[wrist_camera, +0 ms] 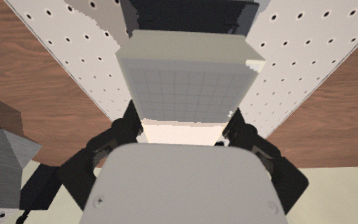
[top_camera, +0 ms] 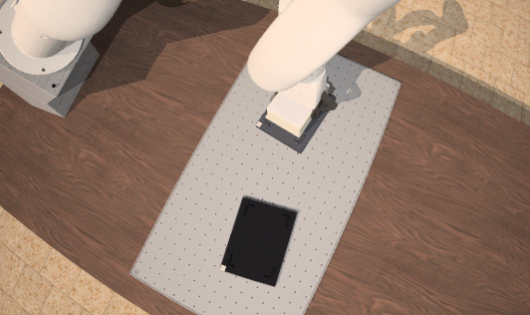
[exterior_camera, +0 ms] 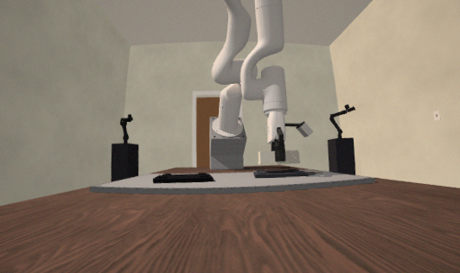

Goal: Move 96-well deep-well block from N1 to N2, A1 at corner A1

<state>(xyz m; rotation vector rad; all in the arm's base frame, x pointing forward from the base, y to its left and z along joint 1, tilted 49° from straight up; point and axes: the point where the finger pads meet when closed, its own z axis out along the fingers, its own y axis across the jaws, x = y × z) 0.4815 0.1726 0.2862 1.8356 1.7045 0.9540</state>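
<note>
Now: the plate nest N1 5 cm below my hand. From my hand the other things lie so: cream 96-well deep-well block (right at my hand); black plate nest N2 (9 cm ahead, 29 cm to the right, 5 cm below).
</note>
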